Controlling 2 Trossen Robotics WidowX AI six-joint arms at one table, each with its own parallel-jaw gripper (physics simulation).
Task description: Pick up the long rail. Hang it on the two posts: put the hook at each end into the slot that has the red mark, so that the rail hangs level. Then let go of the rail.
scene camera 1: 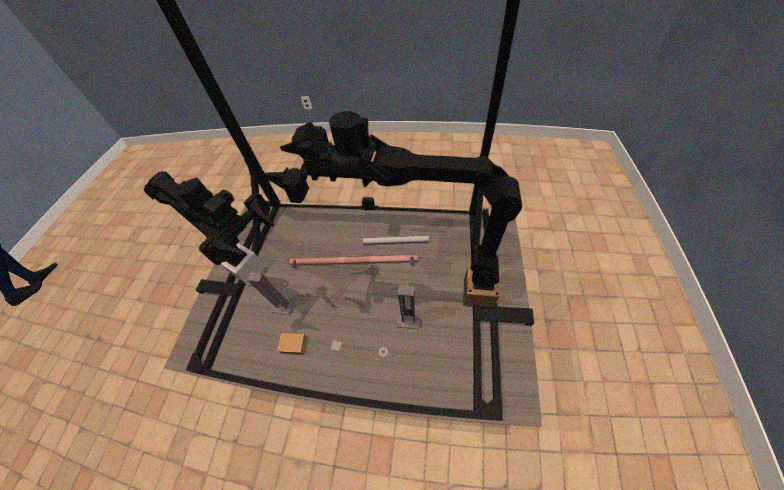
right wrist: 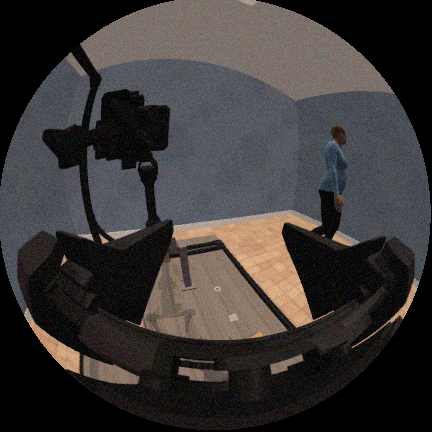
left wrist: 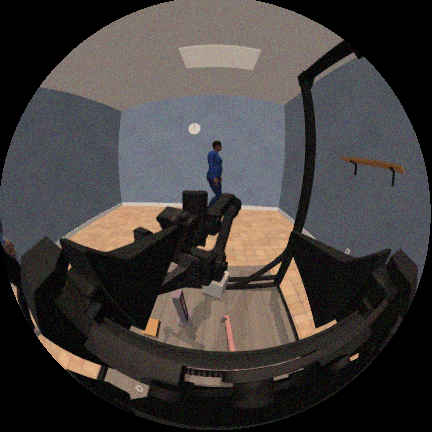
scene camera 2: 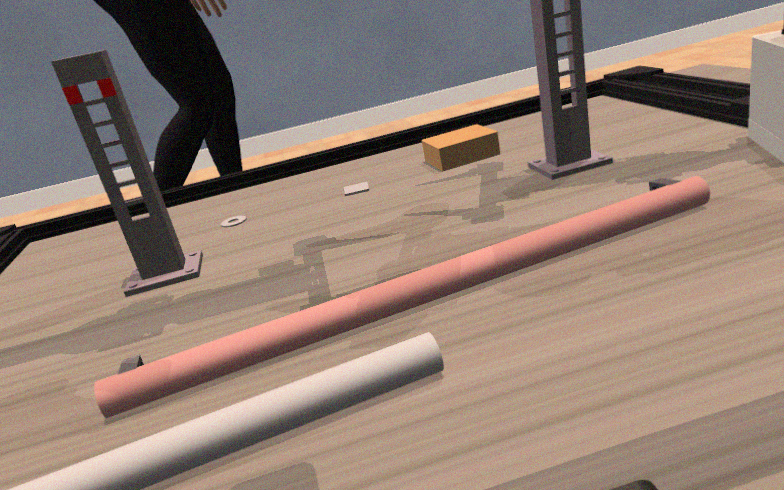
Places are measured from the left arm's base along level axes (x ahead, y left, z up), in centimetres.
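Pixels of known places: left gripper, between the fingertips: (scene camera 1: 272,161) (right wrist: 70,118) (left wrist: 236,234); right gripper, between the fingertips: (scene camera 1: 258,239) (right wrist: 229,227); left arm's base, origin of its link: (scene camera 1: 483,280); right arm's base, origin of its link: (left wrist: 215,275).
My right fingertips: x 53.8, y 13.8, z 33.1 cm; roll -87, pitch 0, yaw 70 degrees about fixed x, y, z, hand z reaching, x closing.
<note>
Ahead of a thing's pixels: the offset from my right fingertips to its top centre. "pt": to the spot under its first point.
The long pink rail {dx -8.0, dy -20.7, dz -40.0 cm} (scene camera 1: 353,260) (scene camera 2: 404,286) (left wrist: 229,332) lies on the table, with a dark hook {pt dx -30.1, dy -23.0, dz -40.2 cm} (scene camera 1: 412,260) (scene camera 2: 130,365) near one end and another hook {pt dx +14.1, dy -16.9, dz -40.1 cm} (scene camera 1: 293,262) (scene camera 2: 663,184) near the other. One post {dx -31.5, dy -1.9, dz -20.9 cm} (scene camera 1: 406,290) (scene camera 2: 153,248) (right wrist: 185,267) stands upright; its top slot shows red marks in scene camera 2. The other post {dx +12.8, dy -0.3, dz -20.9 cm} (scene camera 1: 267,290) (scene camera 2: 569,135) (left wrist: 179,307) has its top cut off in scene camera 2. My left gripper (scene camera 1: 274,161) is open and empty, high above the table. My right gripper (scene camera 1: 269,212) (right wrist: 229,227) is open and empty, raised above the left side.
A shorter white rod {dx -22.6, dy -32.1, dz -40.0 cm} (scene camera 1: 396,240) (scene camera 2: 277,404) lies beside the rail. An orange block {dx +4.3, dy +12.3, dz -39.5 cm} (scene camera 1: 291,343) (scene camera 2: 460,147), a white square {pt dx -10.0, dy +10.1, dz -42.2 cm} (scene camera 1: 336,345) (scene camera 2: 356,188) and a white ring {dx -25.2, dy +9.7, dz -42.3 cm} (scene camera 1: 379,351) (scene camera 2: 225,222) lie beyond the posts in scene camera 2. The grippers appear close together in scene camera 1.
</note>
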